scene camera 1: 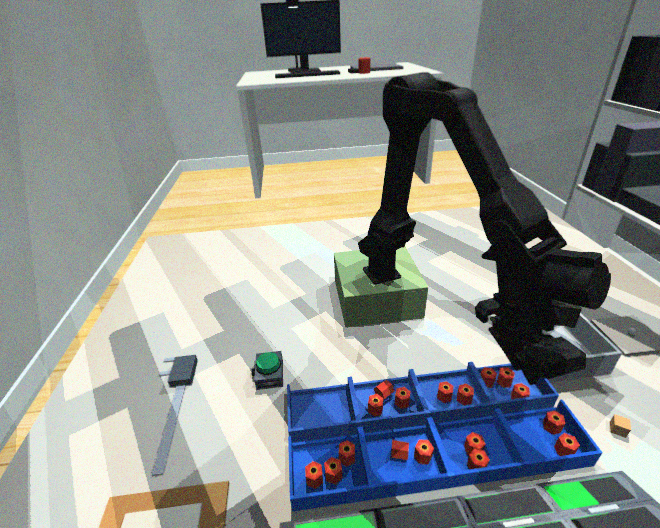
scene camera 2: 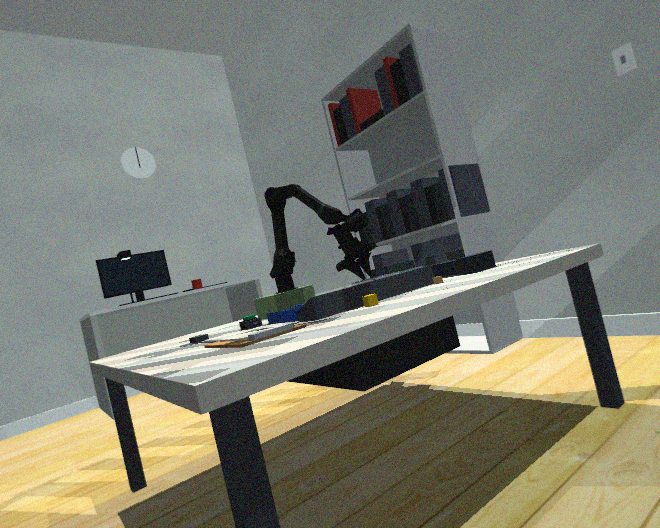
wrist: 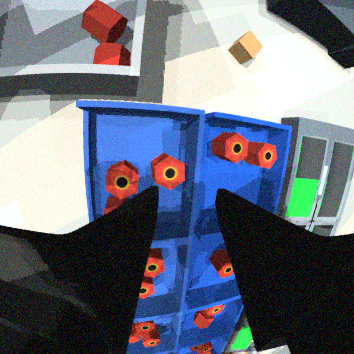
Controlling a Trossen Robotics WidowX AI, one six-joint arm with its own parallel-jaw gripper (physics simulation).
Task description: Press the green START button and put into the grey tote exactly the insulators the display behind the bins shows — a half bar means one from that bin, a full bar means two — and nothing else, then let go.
Labels:
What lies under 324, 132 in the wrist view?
A display.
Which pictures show the gripper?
Scene camera 1, scene camera 2 and the wrist view: all of them.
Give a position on a grey tote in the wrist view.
At 53, 54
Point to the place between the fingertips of the gripper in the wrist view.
187, 194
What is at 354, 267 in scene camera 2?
The gripper.

